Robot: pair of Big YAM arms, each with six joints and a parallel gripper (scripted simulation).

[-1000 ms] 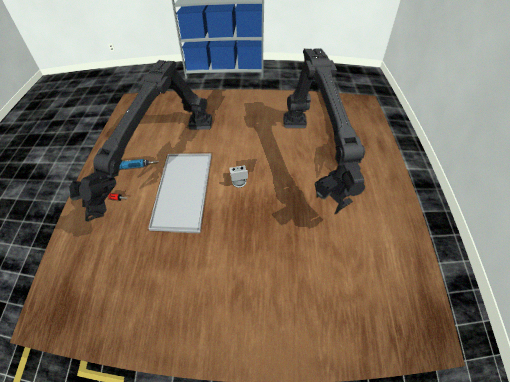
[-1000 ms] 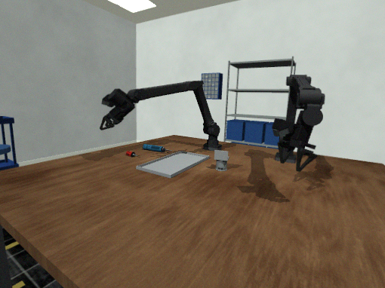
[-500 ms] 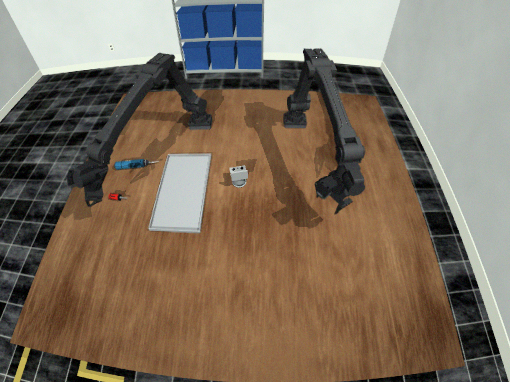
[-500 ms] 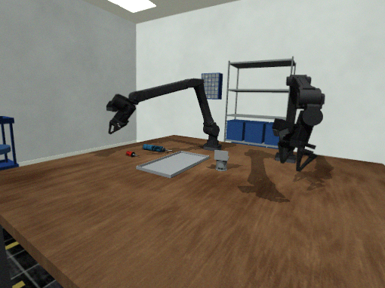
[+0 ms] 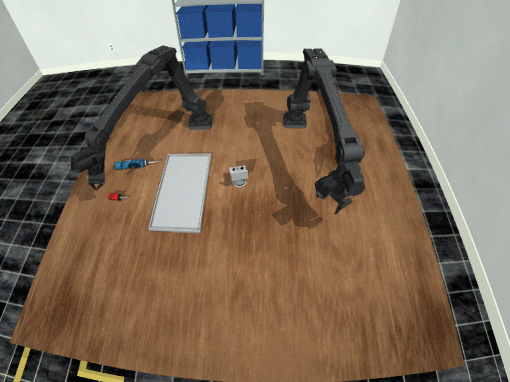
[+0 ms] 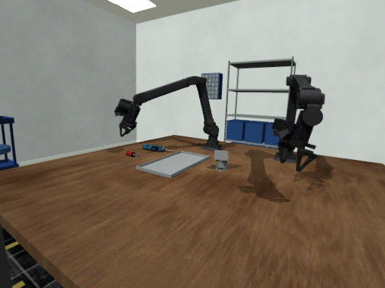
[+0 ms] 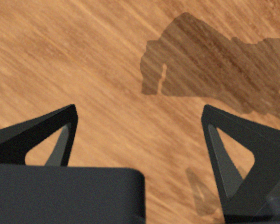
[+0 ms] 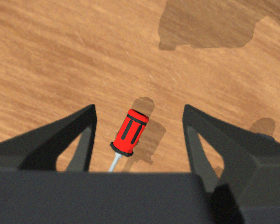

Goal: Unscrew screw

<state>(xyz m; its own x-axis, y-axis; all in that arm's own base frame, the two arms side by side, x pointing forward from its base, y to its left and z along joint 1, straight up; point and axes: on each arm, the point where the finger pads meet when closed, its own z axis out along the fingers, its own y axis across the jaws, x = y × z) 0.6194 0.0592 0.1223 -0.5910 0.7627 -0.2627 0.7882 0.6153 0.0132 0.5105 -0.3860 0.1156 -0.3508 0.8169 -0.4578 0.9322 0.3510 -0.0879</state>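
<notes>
Now: the screw 320 mm to the right of my left hand, 240 mm behind it and 70 mm below it. Also, from my left hand: flat grey tray 590 mm to the right, 170 mm behind, 140 mm below; then grey bracket 340 mm to the right, 220 mm behind, 70 mm below; then small red-handled tool 900 mm to the right, 130 mm below, 130 mm behind.
</notes>
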